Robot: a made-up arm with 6 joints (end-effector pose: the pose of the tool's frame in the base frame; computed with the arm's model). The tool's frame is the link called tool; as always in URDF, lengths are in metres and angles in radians. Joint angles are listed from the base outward.
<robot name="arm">
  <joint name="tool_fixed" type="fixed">
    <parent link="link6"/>
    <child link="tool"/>
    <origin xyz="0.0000 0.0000 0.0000" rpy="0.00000 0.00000 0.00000"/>
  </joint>
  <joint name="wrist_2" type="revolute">
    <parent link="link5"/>
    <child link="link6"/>
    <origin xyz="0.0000 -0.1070 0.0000" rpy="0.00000 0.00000 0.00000"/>
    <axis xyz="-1 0 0"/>
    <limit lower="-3.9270" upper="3.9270" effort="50" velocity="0.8"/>
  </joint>
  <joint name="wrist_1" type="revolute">
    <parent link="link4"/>
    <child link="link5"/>
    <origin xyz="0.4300 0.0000 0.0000" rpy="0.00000 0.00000 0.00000"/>
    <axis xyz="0 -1 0"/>
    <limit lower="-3.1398" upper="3.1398" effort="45" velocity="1.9"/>
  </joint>
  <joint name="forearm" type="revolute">
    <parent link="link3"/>
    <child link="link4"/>
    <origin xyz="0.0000 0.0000 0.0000" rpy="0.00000 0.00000 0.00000"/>
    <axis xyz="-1 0 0"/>
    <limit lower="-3.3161" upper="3.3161" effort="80" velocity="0.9"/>
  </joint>
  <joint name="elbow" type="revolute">
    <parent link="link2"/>
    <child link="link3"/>
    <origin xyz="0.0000 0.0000 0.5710" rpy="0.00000 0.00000 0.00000"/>
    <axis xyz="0 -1 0"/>
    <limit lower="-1.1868" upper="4.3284" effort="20" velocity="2.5"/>
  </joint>
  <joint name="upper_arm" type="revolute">
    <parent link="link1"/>
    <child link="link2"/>
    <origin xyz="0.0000 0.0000 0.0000" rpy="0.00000 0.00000 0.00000"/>
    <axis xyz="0 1 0"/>
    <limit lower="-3.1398" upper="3.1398" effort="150" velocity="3.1"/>
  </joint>
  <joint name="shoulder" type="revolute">
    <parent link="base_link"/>
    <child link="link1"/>
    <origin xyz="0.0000 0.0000 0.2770" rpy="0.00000 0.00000 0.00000"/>
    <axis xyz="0 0 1"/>
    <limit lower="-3.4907" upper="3.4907" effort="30" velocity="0.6"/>
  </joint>
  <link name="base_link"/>
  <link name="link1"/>
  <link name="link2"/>
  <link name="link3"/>
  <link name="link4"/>
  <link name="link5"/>
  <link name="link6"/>
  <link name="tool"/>
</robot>
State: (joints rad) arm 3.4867 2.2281 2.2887 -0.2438 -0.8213 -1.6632
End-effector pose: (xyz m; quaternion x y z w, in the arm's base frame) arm -0.8659 -0.2009 -0.0716 -0.4120 0.6948 0.5724 0.1412
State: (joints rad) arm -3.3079 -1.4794 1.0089 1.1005 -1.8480 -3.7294
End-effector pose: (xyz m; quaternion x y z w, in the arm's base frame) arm 0.9627 -0.1124 0.5147 -0.3922 -0.6589 0.4824 0.4235
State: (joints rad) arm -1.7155 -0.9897 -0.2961 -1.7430 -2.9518 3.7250
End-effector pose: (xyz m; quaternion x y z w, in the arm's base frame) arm 0.0296 0.0758 0.7843 -0.8000 -0.4160 0.4232 0.0891
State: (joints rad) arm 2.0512 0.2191 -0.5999 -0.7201 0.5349 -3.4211
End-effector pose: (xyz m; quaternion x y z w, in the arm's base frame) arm -0.0979 0.3620 0.4721 -0.6586 -0.6288 0.3950 0.1221
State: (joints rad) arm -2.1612 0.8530 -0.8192 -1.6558 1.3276 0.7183
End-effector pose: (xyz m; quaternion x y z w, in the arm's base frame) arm -0.1486 -0.2381 0.2356 -0.2363 -0.3362 0.8712 0.2685
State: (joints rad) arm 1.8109 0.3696 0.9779 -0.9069 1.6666 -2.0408
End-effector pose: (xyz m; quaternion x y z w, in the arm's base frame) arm -0.0804 0.6056 0.9860 -0.8047 -0.0289 -0.2596 0.5331
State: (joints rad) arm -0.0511 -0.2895 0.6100 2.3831 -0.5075 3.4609
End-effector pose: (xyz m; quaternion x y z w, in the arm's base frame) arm 0.0507 0.0752 1.2067 0.2304 -0.6108 -0.0437 0.7562
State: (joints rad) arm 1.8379 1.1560 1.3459 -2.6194 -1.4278 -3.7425
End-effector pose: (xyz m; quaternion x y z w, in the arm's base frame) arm -0.3415 0.8966 0.5359 0.4934 -0.3809 0.7682 0.1460
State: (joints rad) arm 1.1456 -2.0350 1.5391 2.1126 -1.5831 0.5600
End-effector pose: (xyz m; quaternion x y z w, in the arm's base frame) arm -0.4061 -0.7630 -0.2421 0.6779 0.1178 -0.2214 0.6911
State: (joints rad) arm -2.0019 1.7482 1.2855 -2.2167 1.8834 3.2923
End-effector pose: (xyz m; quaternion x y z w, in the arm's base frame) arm -0.3212 -0.8525 -0.0922 -0.5152 -0.7616 0.3926 0.0192
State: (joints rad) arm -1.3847 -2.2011 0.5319 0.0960 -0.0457 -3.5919
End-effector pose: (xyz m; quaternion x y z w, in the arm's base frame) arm -0.2638 0.8254 0.1019 0.2796 -0.0094 0.7650 0.5801
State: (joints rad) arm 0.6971 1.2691 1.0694 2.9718 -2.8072 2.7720
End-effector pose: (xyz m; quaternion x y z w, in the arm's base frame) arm 0.6762 0.7038 0.3791 0.3786 -0.8841 0.1757 0.2100
